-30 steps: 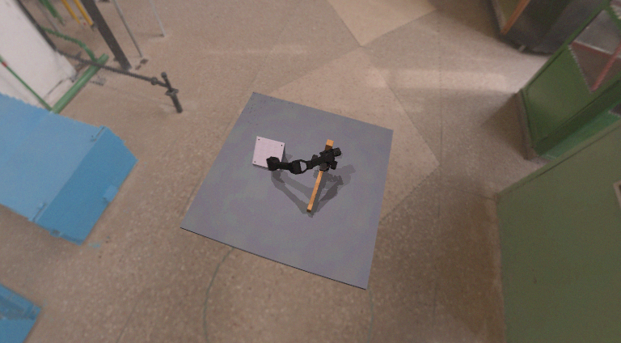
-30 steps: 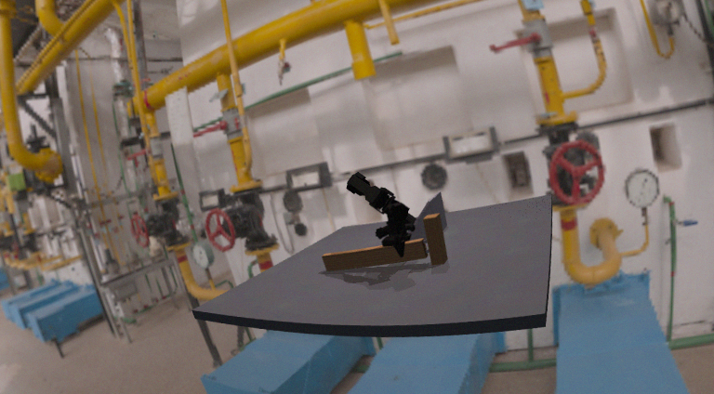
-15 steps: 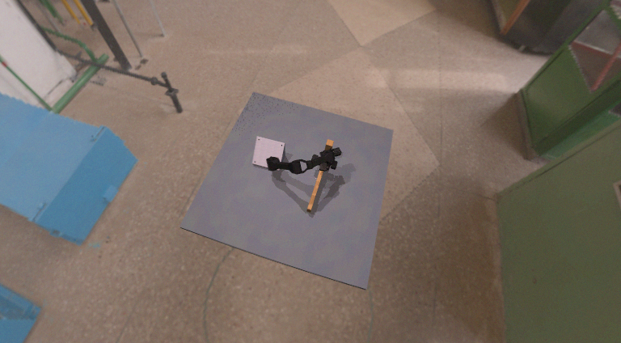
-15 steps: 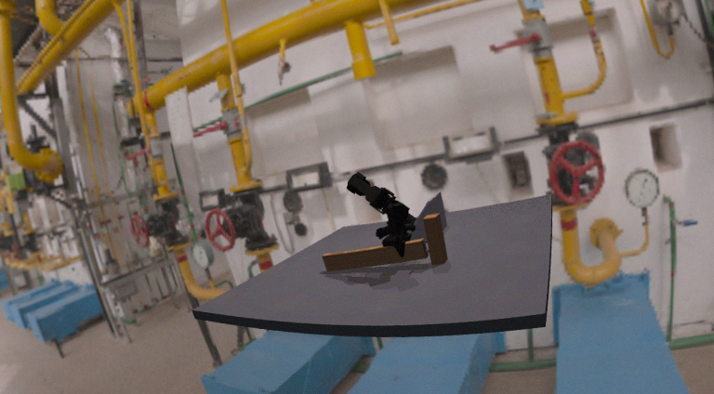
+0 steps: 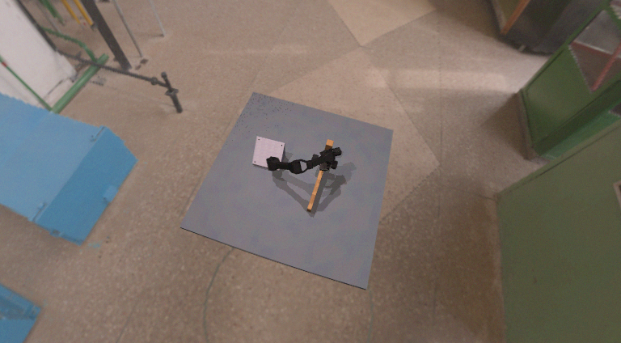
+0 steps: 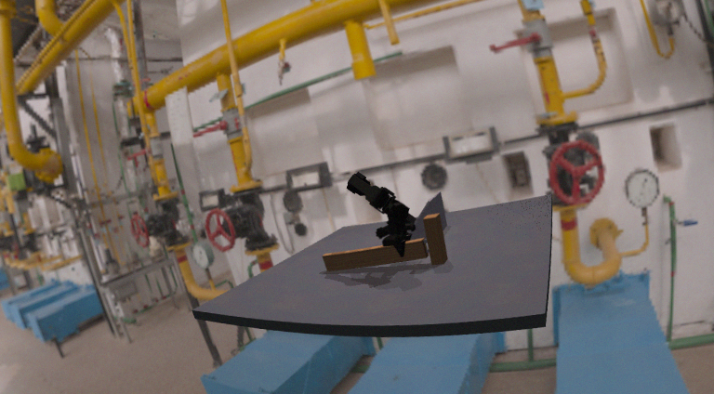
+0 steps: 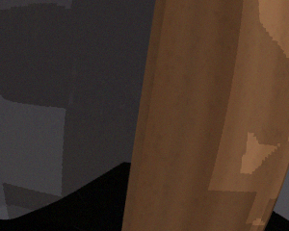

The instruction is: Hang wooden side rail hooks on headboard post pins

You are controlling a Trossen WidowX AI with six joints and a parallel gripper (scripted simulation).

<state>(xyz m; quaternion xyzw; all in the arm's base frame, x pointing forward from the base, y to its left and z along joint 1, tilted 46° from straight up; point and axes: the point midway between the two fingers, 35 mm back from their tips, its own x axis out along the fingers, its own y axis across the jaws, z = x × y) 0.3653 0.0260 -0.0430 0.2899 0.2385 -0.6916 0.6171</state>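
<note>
My gripper tip is now 130 mm to the right of the headboard post, 40 mm below it and 10 mm short of it.
</note>
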